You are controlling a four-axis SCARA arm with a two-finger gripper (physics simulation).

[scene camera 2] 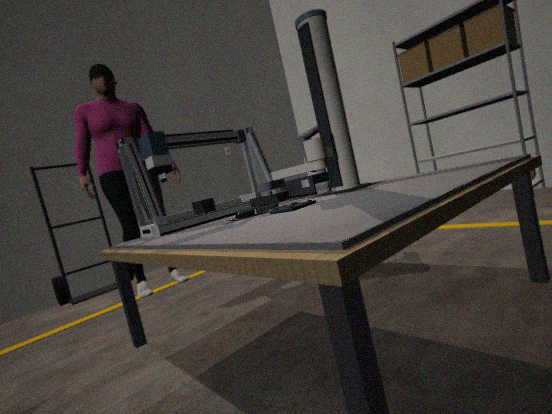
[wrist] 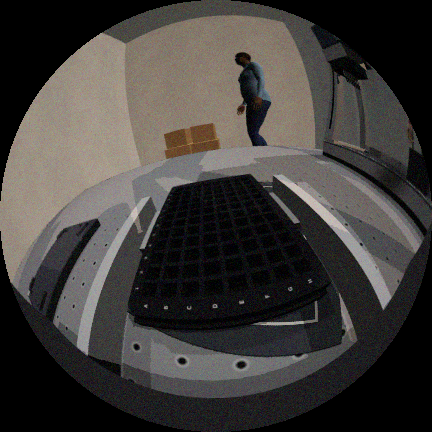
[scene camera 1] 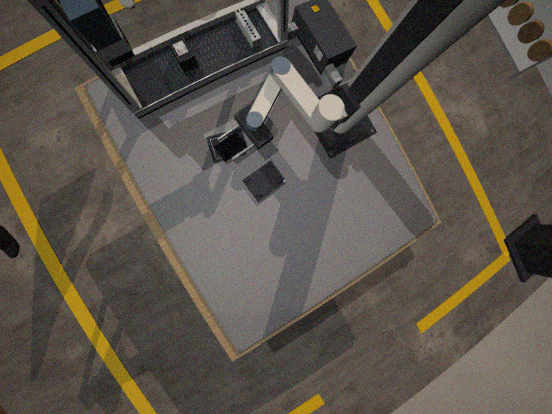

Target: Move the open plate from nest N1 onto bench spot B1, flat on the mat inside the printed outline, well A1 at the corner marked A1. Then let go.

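Places are measured from the arm's base along level axes (x ahead, y left, z up), in millimetres.
Pixels of known places: gripper, fingertip midpoint: (scene camera 2: 246, 213) (wrist: 212, 194) (scene camera 1: 225, 149).
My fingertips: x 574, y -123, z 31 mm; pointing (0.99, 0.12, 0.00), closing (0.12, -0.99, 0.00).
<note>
Behind a point stands the place of what it marks.
My gripper (scene camera 1: 231, 144) @[x 574, y -123, z 31 mm] (wrist: 212, 194) @[x 574, y -123, z 31 mm] is shut on the black open plate (scene camera 1: 227, 148) @[x 563, y -123, z 32 mm] (wrist: 225, 250) @[x 517, y -132, z 28 mm], with one finger along each long side. The plate looks level and a little above the mat (scene camera 1: 240, 280) @[x 815, y 431, z 13 mm] (scene camera 2: 310, 235) @[x 946, y 605, z 13 mm]; a dark shadow shows under its near edge in the wrist view. A white corner of the printed outline (wrist: 316, 311) shows below the lettered edge, near the H side. The plate hides much of the outline and the A1 mark. The dark, flat nest N1 (scene camera 1: 264, 181) @[x 490, y 91, z 24 mm] (scene camera 2: 295, 205) @[x 490, y 105, z 24 mm] (wrist: 65, 265) @[x 493, y 27, z 22 mm] stands beside the gripper, without a plate.
A gantry frame with a dark deck (scene camera 1: 210, 55) @[x 419, y -540, z 62 mm] stands along the mat's back side, its long rail near the gripper. A dark box (scene camera 1: 325, 35) @[x -88, y -359, z 128 mm] stands by the arm's column (scene camera 1: 390, 65) @[x 77, y 22, z 503 mm] (scene camera 2: 337, 100) @[x 18, y 73, z 460 mm]. A person (wrist: 252, 92) and cardboard boxes (wrist: 202, 134) are beyond the table.
</note>
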